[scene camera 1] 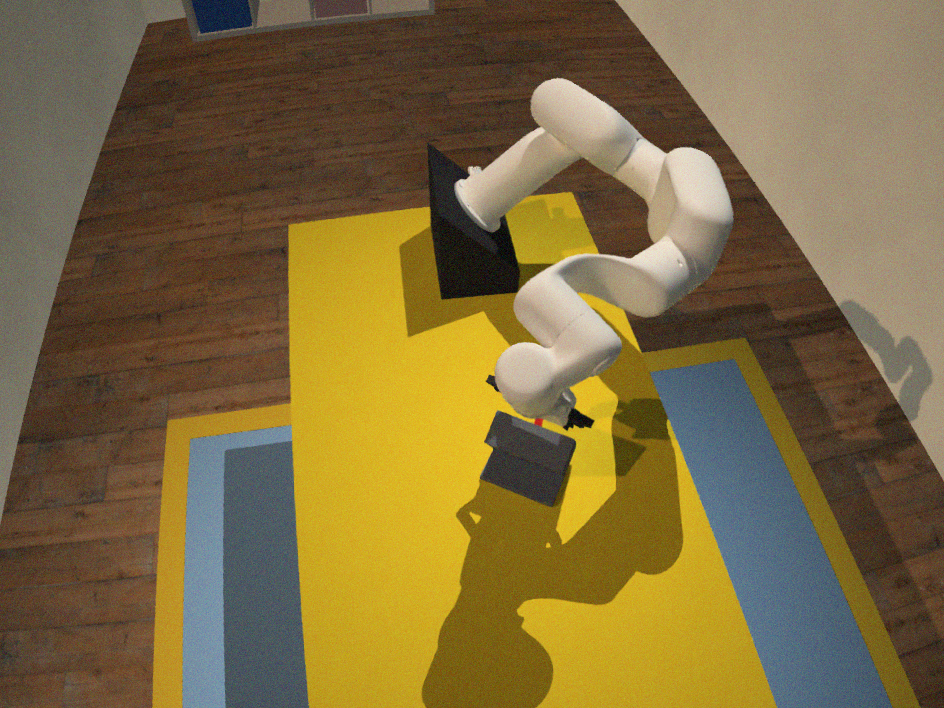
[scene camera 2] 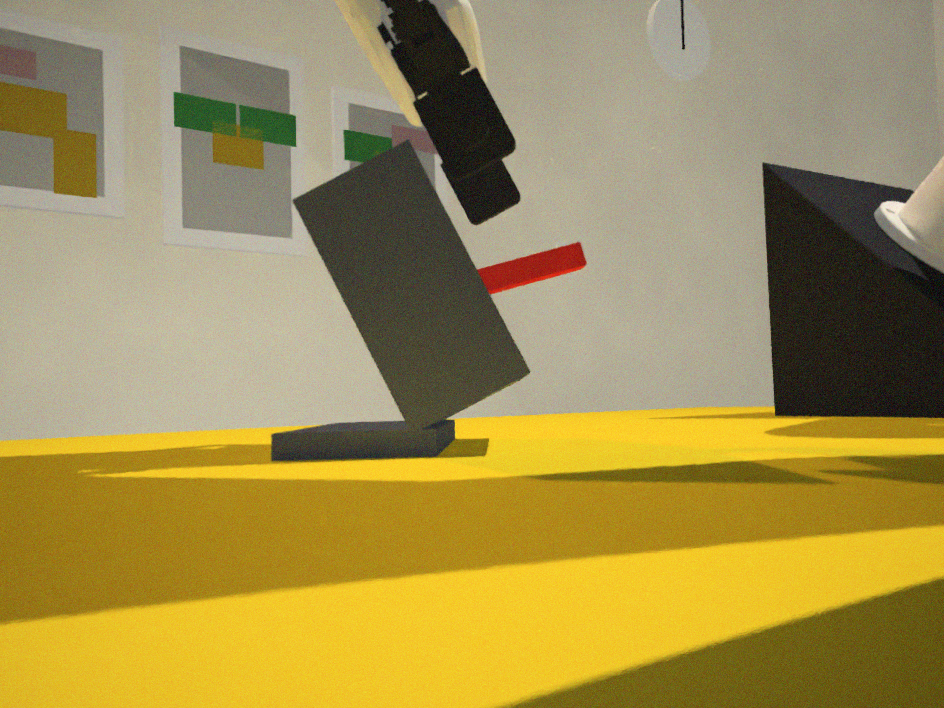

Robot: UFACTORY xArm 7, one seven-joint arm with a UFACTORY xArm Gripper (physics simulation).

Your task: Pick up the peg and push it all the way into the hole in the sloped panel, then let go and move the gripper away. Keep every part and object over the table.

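Places are measured from the arm's base along level axes (x right, y ahead, z up), in metres.
Pixels of known places: gripper, fingertip midpoint: (scene camera 2: 492, 192); arm's base, origin of the base link: (scene camera 1: 475, 206) (scene camera 2: 942, 250).
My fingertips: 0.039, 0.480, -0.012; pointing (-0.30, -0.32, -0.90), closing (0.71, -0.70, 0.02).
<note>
For each thing: its top centre in the pictures, then the offset to it from my fingertips, as dx, dy, dz. Level surfaces: height alone.
- red peg, middle of its top: (scene camera 2: 505, 244) (scene camera 1: 540, 413) +0.000, -0.007, -0.026
- dark grey panel, middle of its top: (scene camera 2: 412, 183) (scene camera 1: 534, 427) +0.027, +0.030, +0.006
- yellow table, its level: dz -0.126
The red peg (scene camera 1: 538, 421) (scene camera 2: 533, 266) sticks out of the sloped face of the dark grey panel (scene camera 1: 526, 468) (scene camera 2: 411, 281). A good length of it shows outside, and its free end points slightly upward, towards the robot base. Its inner end is hidden by the panel, and the hole itself does not show. My gripper (scene camera 1: 536, 400) (scene camera 2: 488, 190) is open and empty, with its fingers spread wide to either side of the peg's line in scene camera 1. In scene camera 2 the fingertips are above the peg, close to the panel's upper face, apart from the peg.
The panel leans on a low, flat dark base (scene camera 2: 346, 443) on the yellow table (scene camera 1: 366, 533) (scene camera 2: 686, 609). The black wedge-shaped robot mount (scene camera 1: 472, 262) (scene camera 2: 846, 320) stands at the back of the table. The arm curves over the table's right side in scene camera 1.
</note>
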